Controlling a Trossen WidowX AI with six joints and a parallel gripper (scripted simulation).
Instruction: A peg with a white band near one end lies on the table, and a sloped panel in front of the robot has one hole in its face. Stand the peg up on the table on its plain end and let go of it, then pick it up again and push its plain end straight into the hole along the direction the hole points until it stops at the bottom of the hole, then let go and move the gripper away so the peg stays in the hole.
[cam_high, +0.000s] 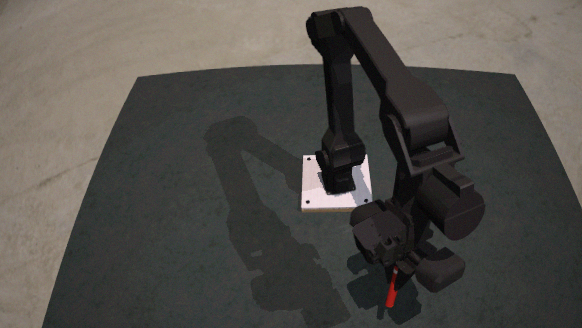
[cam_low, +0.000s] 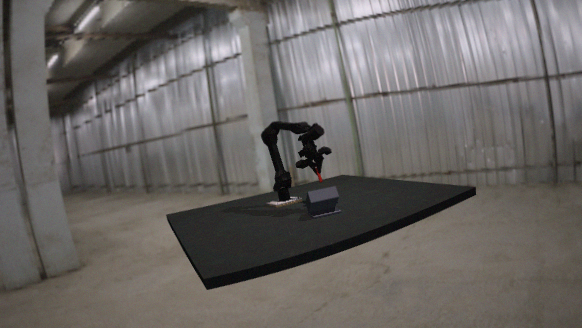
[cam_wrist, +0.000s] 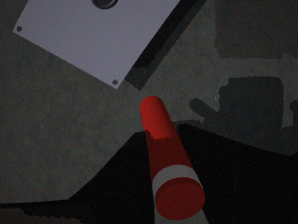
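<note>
Now: the sloped grey panel 100 mm ahead of my gripper tip, 80 mm to the right of it and 100 mm below it. The rest, counted from my gripper tip: red peg 10 mm behind, 10 mm above.
</note>
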